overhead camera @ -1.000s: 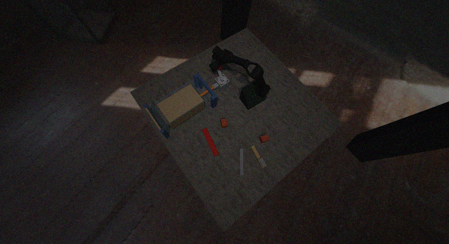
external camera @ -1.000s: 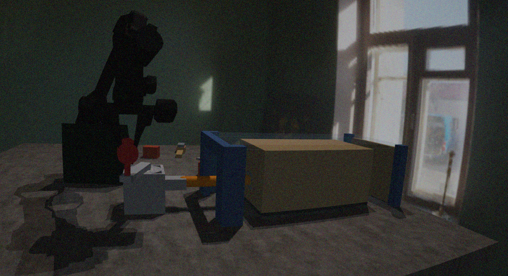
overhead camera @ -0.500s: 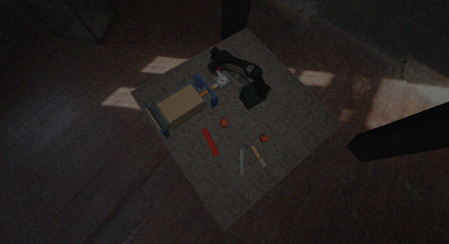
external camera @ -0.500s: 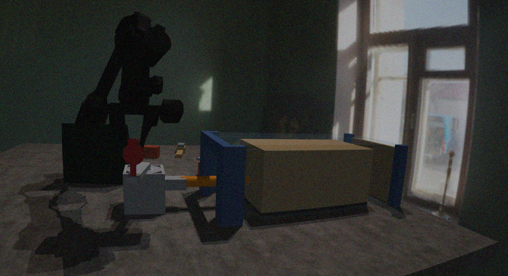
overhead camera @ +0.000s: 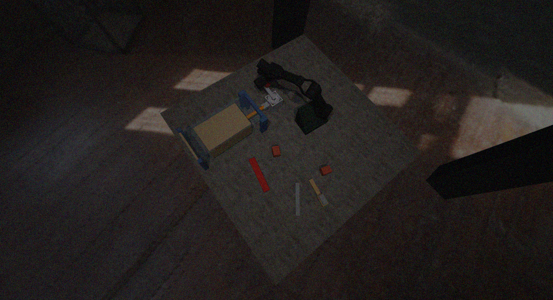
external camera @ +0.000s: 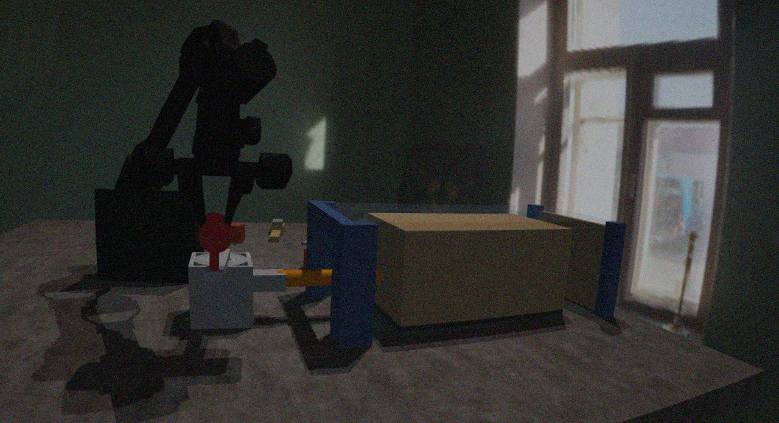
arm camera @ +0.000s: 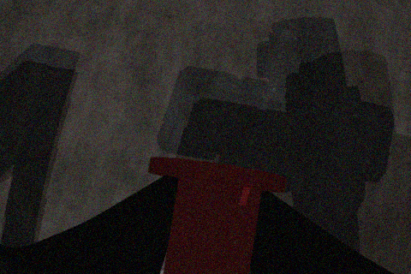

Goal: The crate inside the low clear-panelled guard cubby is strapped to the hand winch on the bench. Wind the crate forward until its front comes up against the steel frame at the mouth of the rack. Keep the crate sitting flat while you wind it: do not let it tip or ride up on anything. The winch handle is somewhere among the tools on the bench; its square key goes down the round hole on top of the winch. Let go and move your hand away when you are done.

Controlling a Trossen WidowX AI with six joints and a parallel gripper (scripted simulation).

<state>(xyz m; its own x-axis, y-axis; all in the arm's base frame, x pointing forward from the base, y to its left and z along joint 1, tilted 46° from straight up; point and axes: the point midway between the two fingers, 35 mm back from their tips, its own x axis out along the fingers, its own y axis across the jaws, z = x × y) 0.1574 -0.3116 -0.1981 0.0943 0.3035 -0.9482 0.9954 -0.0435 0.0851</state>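
My gripper tip is 60 mm to the right of the crank handle and 40 mm above it. Also, from my gripper tip: blue frame 170 mm ahead, 120 mm to the left, 40 mm below; then grey winch 10 mm behind, 110 mm to the left, 120 mm below; then red knob 20 mm to the left, 10 mm below.
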